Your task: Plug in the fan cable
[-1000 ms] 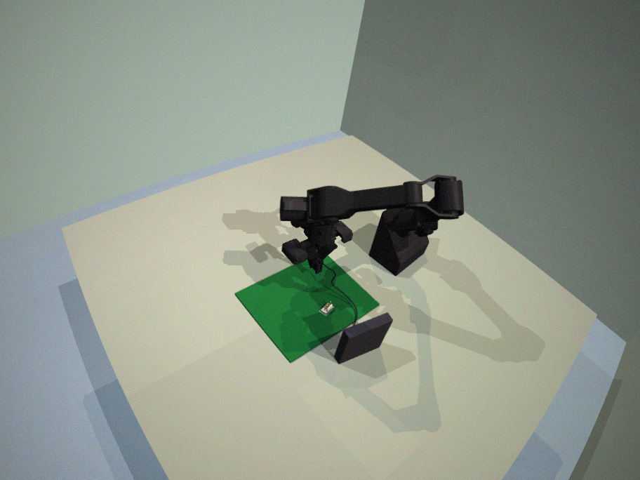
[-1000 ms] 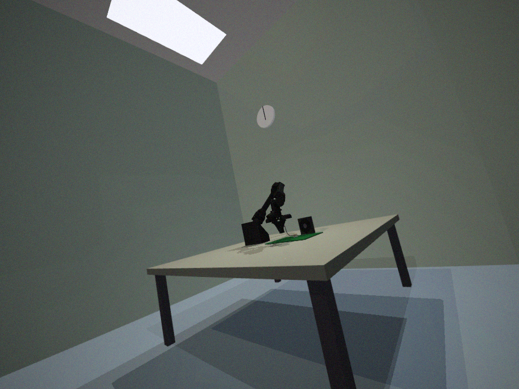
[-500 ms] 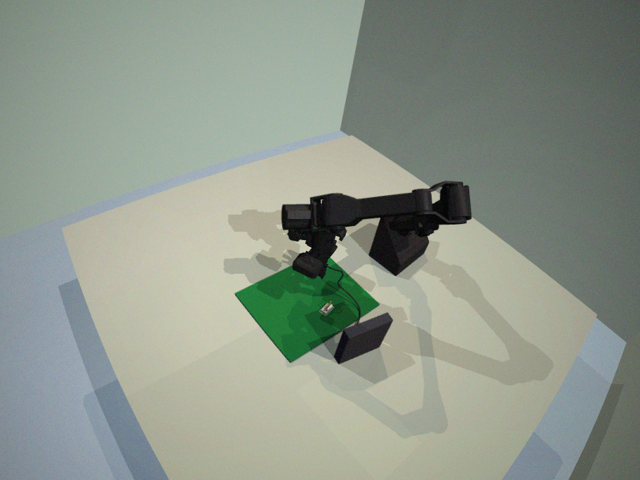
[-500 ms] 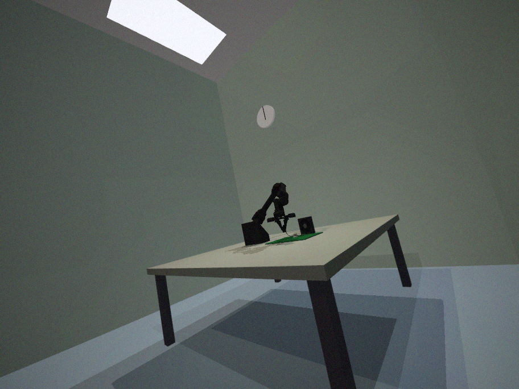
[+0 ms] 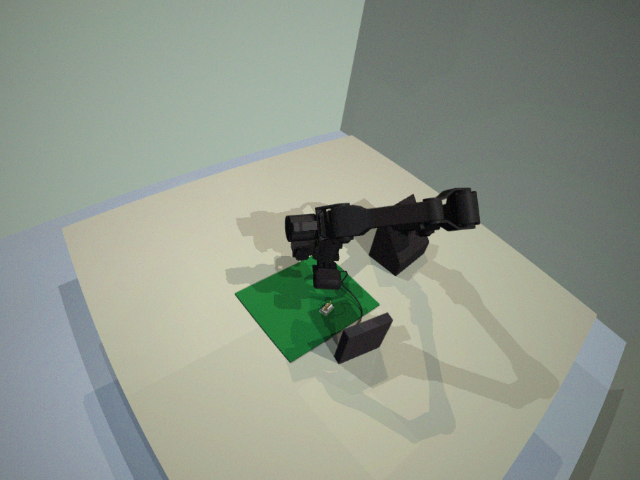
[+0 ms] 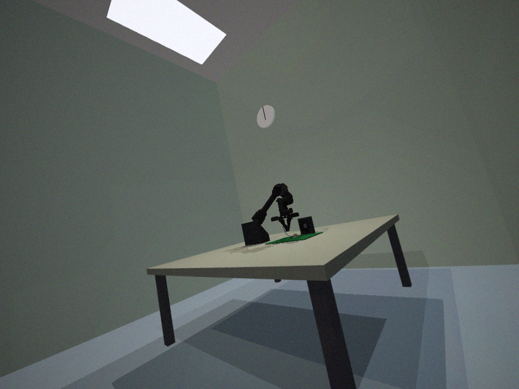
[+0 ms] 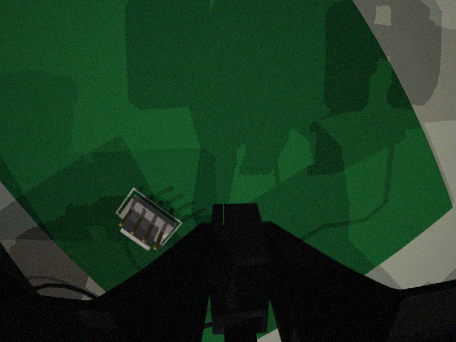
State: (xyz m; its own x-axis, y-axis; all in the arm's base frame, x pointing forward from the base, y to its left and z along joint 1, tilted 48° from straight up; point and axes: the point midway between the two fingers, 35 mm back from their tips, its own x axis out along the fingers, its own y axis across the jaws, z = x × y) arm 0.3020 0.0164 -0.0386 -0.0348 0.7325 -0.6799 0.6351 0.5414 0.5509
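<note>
My gripper tip is now 1 cm short of the white four-pin header, 5 cm to the right of it and 6 cm above it. From my gripper tip the other things lie so: black plug (1 cm behind, 1 cm to the left, 1 cm above); green board (3 cm ahead, 8 cm below); dark fan (4 cm ahead, 18 cm to the left, 1 cm below).
</note>
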